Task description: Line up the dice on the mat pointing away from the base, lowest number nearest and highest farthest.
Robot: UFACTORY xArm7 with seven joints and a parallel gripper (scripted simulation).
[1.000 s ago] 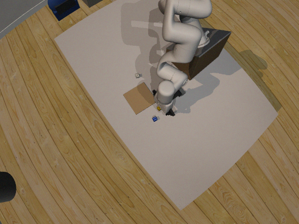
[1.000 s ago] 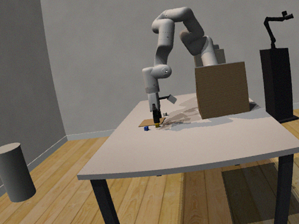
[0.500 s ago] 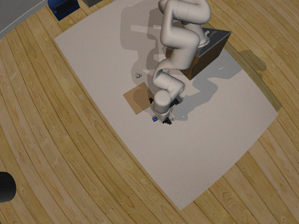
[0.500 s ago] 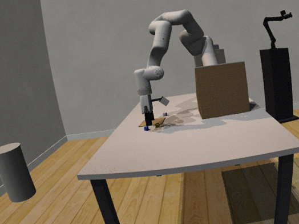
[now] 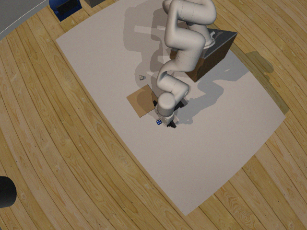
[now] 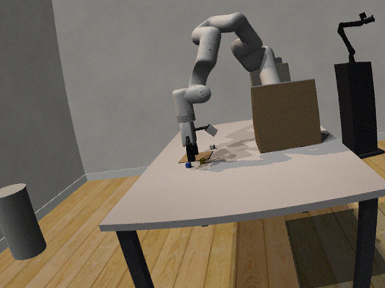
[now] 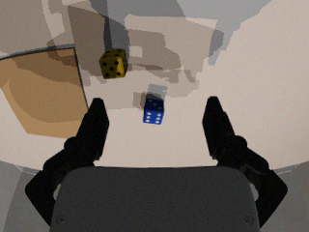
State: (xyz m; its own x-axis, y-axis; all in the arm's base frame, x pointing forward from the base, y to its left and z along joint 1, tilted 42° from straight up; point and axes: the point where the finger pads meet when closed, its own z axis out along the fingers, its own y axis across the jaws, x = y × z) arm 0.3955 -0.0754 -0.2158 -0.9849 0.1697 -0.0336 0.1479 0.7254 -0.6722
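Now: the blue die 3 cm ahead of my hand, 1 cm to the right of it and 4 cm below it. Also, from my hand: yellow die: 3 cm behind, 3 cm to the right, 4 cm below; brown mat: 1 cm behind, 15 cm to the right, 5 cm below; white die: 9 cm behind, 26 cm to the right, 4 cm below.
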